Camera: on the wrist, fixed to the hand. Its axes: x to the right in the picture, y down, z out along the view.
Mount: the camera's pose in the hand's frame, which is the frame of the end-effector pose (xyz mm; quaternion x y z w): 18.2 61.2 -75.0 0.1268 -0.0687 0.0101 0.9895
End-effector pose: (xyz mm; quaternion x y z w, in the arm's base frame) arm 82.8 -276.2 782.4 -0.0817 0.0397 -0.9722 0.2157
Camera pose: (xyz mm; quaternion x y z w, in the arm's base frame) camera 78.6 -336.1 704.3 -0.1199 -0.0980 -0.9593 0.2363
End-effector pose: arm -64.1 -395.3 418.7 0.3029 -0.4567 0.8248 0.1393
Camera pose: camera -137.2 -366.6 359.2 0.3694 -0.3599 0.8546 0.0597
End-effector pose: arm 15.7 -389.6 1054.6 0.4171 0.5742 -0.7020 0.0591
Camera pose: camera 77.2 -338.6 996.9 0.3778 0.4709 -0.7955 0.0521
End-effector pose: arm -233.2 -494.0 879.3 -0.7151 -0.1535 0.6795 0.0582
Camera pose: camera -149.8 -537.1 849.3 -0.6551 -0.0625 0.7415 0.1309
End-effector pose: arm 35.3 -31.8 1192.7 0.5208 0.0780 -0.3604 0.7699
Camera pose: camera 106.6 36.0 1195.9 0.5890 -0.0267 -0.3945 0.7048
